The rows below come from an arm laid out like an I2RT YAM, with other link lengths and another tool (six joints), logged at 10 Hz.
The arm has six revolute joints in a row. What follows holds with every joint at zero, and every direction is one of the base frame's. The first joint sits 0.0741 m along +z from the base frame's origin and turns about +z. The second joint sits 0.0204 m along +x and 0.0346 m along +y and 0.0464 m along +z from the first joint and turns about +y. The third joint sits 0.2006 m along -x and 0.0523 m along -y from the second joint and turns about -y. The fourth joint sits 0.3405 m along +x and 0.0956 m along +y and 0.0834 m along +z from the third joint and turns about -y. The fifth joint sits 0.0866 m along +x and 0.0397 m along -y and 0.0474 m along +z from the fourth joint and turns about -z. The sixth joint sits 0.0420 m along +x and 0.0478 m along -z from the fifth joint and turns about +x. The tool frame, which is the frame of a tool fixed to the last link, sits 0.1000 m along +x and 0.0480 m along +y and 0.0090 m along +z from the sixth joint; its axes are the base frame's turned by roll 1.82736, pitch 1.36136 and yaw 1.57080 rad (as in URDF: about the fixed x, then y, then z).
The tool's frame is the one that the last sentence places.
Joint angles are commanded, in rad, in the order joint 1, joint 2, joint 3, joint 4, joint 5, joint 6. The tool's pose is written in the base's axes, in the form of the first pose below.
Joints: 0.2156, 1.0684, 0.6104, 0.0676, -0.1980, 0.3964
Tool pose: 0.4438 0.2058 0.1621 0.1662 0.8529 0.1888 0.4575
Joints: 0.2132, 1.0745, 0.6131, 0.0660, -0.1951, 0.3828
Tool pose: 0.4447 0.2048 0.1599 0.1630 0.8540 0.1831 0.4588
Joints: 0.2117, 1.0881, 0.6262, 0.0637, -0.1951, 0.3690
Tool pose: 0.4468 0.2049 0.1599 0.1584 0.8549 0.1789 0.4605
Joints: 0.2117, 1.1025, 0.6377, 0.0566, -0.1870, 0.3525
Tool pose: 0.4488 0.2047 0.1574 0.1547 0.8571 0.1703 0.4609
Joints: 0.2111, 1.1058, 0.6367, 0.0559, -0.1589, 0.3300
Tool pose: 0.4507 0.2015 0.1536 0.1546 0.8570 0.1533 0.4671
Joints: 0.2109, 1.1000, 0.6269, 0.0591, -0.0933, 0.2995
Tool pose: 0.4540 0.1938 0.1487 0.1618 0.8534 0.1207 0.4806
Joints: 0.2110, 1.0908, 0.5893, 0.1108, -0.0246, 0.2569
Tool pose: 0.4559 0.1854 0.1402 0.1649 0.8431 0.0873 0.5044
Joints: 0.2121, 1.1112, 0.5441, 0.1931, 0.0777, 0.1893
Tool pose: 0.4593 0.1731 0.1193 0.1678 0.8310 0.0326 0.5294
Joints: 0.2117, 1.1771, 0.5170, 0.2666, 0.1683, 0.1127
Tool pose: 0.4619 0.1611 0.0858 0.1622 0.8282 -0.0277 0.5358
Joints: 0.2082, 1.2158, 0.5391, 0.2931, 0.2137, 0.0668
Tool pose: 0.4692 0.1546 0.0832 0.1587 0.8210 -0.0579 0.5453
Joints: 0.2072, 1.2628, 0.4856, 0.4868, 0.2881, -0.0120
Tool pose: 0.4701 0.1438 0.0723 0.1582 0.7883 -0.0956 0.5868
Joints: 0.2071, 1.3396, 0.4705, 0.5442, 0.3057, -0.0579
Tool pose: 0.4651 0.1403 0.0395 0.1414 0.7958 -0.1216 0.5761
